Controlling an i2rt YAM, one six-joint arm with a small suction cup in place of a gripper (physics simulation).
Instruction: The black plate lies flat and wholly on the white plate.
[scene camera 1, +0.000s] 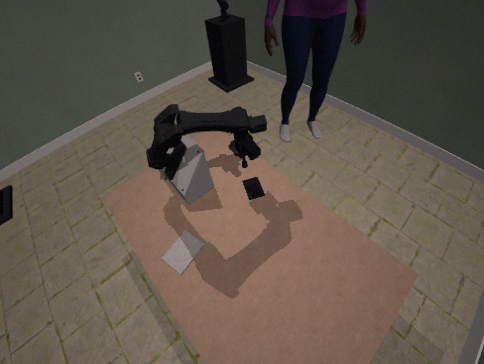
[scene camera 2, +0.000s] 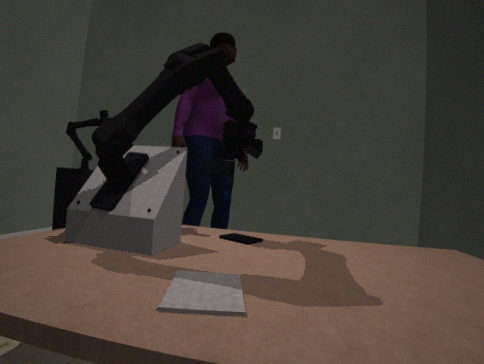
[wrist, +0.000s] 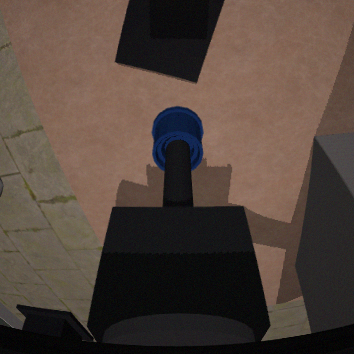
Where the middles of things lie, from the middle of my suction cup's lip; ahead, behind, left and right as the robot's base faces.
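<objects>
White plate (scene camera 2: 192, 292): from my suction cup, 45 cm to the right, 11 cm ahead, 14 cm below. Black plate (wrist: 176, 45): 6 cm ahead of my suction cup, 14 cm below. Nearest to my suction cup of the things named here, going by their middles: the black plate.
</objects>
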